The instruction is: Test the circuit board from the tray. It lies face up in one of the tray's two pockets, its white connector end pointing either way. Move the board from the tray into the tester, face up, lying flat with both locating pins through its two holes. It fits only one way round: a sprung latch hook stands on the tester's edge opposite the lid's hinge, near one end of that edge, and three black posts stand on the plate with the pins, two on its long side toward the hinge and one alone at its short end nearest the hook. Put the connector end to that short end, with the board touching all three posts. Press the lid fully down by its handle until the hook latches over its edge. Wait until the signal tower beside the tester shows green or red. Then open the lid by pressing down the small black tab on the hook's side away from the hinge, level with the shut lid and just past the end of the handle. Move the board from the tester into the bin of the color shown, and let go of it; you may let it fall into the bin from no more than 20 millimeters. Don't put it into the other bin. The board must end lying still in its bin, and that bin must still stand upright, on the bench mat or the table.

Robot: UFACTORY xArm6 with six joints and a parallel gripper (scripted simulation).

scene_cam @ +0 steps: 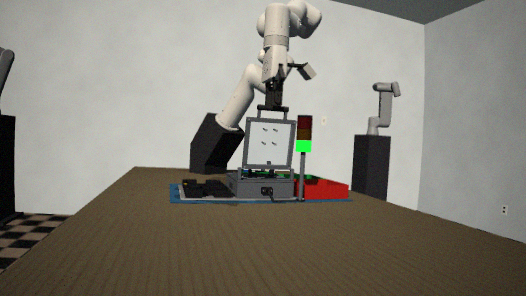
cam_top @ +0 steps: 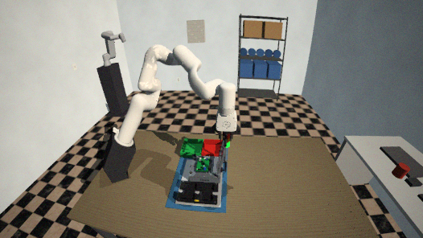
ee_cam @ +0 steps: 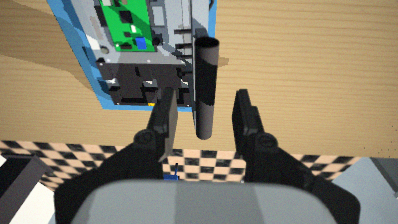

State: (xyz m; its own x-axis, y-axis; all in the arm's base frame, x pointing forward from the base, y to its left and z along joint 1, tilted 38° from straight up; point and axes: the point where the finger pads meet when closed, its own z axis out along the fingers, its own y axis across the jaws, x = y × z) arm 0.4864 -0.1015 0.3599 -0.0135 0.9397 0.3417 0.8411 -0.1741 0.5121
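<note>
My gripper is now 22 cm above the green circuit board and 13 cm past it. Also, from my hand: tester plate 22 cm below, 13 cm behind; black latch hook 21 cm below, 19 cm behind, 6 cm to the left; tester lid 11 cm below, 2 cm behind.
</note>
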